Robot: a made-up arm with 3 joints. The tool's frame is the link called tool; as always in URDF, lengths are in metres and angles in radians. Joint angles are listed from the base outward. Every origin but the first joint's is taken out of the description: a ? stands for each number. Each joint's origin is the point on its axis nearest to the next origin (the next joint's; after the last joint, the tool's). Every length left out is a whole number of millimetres.
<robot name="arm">
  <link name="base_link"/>
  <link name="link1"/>
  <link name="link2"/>
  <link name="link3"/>
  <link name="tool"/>
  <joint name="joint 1" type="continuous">
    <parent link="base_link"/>
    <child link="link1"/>
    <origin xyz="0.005 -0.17 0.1" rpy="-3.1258 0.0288 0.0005"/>
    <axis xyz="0 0 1"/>
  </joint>
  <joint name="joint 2" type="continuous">
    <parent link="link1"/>
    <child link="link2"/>
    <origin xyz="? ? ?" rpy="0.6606 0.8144 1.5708"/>
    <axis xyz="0 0 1"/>
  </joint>
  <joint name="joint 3" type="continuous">
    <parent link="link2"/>
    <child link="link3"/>
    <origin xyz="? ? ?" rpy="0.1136 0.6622 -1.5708"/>
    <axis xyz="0 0 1"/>
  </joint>
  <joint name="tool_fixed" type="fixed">
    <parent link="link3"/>
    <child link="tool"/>
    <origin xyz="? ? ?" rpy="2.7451 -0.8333 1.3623"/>
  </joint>
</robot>
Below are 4 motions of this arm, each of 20 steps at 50 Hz.
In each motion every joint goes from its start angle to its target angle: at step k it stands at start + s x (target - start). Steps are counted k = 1, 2, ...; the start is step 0. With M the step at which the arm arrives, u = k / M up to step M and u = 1 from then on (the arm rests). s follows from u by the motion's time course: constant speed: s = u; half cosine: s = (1 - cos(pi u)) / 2; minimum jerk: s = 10 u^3 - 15 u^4 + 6 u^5.
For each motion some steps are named. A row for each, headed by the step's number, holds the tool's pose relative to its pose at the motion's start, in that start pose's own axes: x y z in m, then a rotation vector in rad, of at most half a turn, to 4 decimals.
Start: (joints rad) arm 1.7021 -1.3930 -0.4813
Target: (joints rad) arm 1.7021 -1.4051 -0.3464
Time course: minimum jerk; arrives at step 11
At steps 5, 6, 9, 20:
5: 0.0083 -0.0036 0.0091 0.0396 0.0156 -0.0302
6: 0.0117 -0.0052 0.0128 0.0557 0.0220 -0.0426
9: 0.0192 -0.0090 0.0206 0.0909 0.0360 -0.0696
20: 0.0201 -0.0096 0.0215 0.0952 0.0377 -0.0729

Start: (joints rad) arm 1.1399 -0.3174 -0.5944
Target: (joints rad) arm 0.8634 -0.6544 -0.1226
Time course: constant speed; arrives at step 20
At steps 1, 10, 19, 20:
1: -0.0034 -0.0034 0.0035 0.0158 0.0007 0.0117
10: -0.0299 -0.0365 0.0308 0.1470 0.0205 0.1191
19: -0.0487 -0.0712 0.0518 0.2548 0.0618 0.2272
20: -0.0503 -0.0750 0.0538 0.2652 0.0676 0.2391

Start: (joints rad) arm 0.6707 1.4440 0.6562
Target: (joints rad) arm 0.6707 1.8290 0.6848
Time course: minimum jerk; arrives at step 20
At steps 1, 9, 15, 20:
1: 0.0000 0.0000 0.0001 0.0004 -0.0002 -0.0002
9: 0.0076 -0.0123 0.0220 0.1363 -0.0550 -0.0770
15: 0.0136 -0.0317 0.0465 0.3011 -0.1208 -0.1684
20: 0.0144 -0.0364 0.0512 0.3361 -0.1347 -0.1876

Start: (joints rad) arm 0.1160 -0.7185 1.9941
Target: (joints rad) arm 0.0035 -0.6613 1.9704
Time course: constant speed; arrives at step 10
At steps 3, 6, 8, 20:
3: -0.0012 -0.0011 0.0000 -0.0122 0.0222 0.0178
6: -0.0024 -0.0023 0.0001 -0.0243 0.0445 0.0354
8: -0.0031 -0.0030 0.0002 -0.0324 0.0595 0.0469
20: -0.0037 -0.0038 0.0004 -0.0404 0.0746 0.0583

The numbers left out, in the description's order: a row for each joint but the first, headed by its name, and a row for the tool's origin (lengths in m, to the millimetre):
joint 2: -0.043 -0.096 0
joint 3: -0.008 0.057 0
tool: 0.234 -0.065 0

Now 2 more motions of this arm.
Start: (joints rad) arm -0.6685 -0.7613 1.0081
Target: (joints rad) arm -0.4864 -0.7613 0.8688
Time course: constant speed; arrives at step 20
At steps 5, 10, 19, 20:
5: 0.0030 0.0056 -0.0055 -0.0167 -0.0237 -0.0205
10: 0.0064 0.0112 -0.0110 -0.0341 -0.0465 -0.0415
19: 0.0139 0.0209 -0.0211 -0.0671 -0.0852 -0.0805
20: 0.0148 0.0220 -0.0222 -0.0709 -0.0893 -0.0849

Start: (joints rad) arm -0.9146 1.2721 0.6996
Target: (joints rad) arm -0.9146 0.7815 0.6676
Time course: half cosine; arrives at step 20
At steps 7, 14, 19, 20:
7: -0.0076 0.0079 -0.0197 -0.1172 0.0465 0.0629
14: -0.0258 0.0147 -0.0577 -0.3396 0.1360 0.1845
19: -0.0339 0.0143 -0.0720 -0.4246 0.1707 0.2317
20: -0.0342 0.0143 -0.0724 -0.4272 0.1717 0.2331

